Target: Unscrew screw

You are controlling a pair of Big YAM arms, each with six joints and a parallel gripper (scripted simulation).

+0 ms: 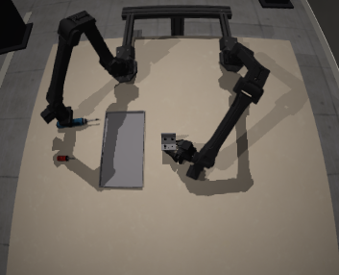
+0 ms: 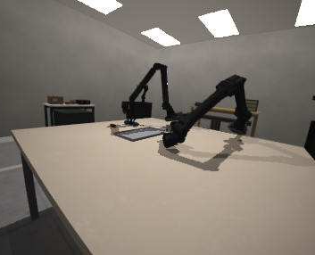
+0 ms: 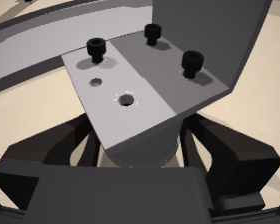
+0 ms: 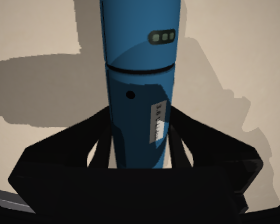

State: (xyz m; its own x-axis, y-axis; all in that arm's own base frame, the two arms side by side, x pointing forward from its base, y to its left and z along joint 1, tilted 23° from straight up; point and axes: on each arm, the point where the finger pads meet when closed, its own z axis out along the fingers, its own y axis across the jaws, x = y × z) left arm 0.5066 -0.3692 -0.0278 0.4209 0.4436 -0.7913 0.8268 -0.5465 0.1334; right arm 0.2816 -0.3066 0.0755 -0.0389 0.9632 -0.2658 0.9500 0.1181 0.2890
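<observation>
Now: left hand 10 mm below the joint module. Round my left hand: grey bracket 50 mm above; then flat grey tray 30 mm behind, 240 mm to the right, 20 mm below; then red-handled tool 550 mm to the right, 10 mm below.
</observation>
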